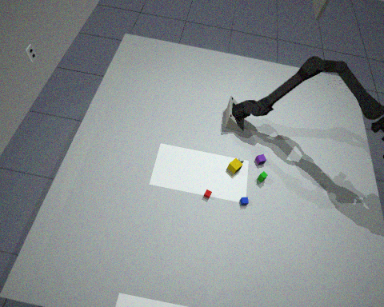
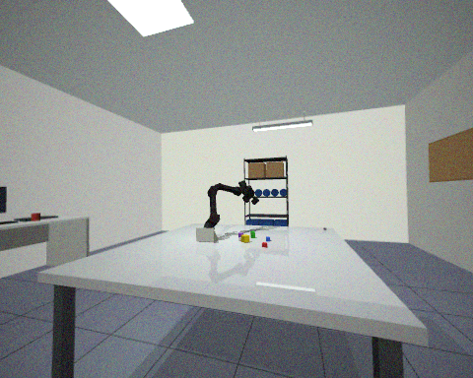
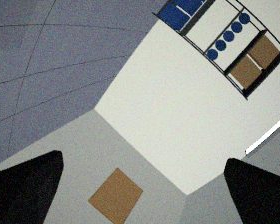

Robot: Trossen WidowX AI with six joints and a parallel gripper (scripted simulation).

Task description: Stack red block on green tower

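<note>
Now: the red block 72 cm to the right of my gripper tip, 26 cm below it and 12 cm ahead of it. From my gripper tip the other things lie so: purple block 50 cm to the right, 25 cm below, 5 cm behind; blue block 57 cm to the right, 26 cm below, 14 cm ahead; yellow block 61 cm to the right, 25 cm below, 1 cm behind.
</note>
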